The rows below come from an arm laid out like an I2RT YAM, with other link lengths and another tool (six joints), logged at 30 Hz.
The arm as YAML. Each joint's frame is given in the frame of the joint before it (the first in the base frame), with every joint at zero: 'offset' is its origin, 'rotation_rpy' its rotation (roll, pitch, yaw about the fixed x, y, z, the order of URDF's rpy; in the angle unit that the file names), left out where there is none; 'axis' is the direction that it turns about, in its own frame. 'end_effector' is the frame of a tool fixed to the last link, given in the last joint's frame.
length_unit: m
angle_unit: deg
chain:
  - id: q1
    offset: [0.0, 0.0, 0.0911]
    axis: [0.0, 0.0, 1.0]
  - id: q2
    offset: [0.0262, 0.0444, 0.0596]
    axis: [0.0, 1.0, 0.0]
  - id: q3
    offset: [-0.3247, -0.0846, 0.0]
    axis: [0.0, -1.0, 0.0]
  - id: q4
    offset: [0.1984, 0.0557, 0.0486]
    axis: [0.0, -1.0, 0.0]
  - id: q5
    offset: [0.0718, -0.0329, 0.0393]
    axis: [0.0, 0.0, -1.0]
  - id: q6
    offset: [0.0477, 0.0, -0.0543]
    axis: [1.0, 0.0, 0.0]
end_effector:
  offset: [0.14, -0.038, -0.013]
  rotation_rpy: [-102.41, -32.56, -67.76]
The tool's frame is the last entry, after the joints.
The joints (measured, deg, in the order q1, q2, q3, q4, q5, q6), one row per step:
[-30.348, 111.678, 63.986, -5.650, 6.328, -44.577]
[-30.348, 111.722, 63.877, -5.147, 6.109, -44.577]
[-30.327, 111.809, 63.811, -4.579, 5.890, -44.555]
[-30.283, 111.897, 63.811, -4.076, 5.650, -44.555]
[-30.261, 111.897, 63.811, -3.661, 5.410, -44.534]
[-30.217, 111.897, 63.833, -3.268, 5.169, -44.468]
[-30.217, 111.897, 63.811, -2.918, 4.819, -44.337]
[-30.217, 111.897, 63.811, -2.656, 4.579, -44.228]
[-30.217, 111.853, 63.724, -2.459, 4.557, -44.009]
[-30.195, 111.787, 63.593, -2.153, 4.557, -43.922]
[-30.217, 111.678, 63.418, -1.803, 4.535, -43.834]
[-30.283, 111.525, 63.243, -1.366, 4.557, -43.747]
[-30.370, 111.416, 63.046, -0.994, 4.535, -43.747]
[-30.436, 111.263, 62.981, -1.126, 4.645, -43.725]
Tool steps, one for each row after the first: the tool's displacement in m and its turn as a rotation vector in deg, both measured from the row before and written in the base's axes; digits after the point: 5 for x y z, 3 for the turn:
[0.00147, -0.00005, 0.00023, -0.026, -0.391, 0.131]
[0.00195, -0.00014, 0.00032, -0.049, -0.455, 0.136]
[0.00224, 0.00000, 0.00051, -0.045, -0.454, 0.191]
[0.00186, 0.00001, 0.00097, -0.036, -0.462, 0.153]
[0.00198, 0.00014, 0.00103, -0.014, -0.479, 0.142]
[0.00160, 0.00032, 0.00056, 0.135, -0.472, 0.118]
[0.00122, 0.00014, 0.00054, 0.084, -0.362, 0.067]
[0.00010, -0.00005, 0.00031, 0.048, -0.226, -0.155]
[0.00036, -0.00003, 0.00061, -0.077, -0.242, -0.045]
[0.00011, -0.00022, 0.00081, -0.083, -0.288, -0.075]
[0.00004, -0.00077, 0.00144, -0.179, -0.384, -0.146]
[-0.00023, -0.00063, 0.00078, -0.129, -0.254, -0.073]
[-0.00127, -0.00032, 0.00051, -0.038, 0.071, -0.154]

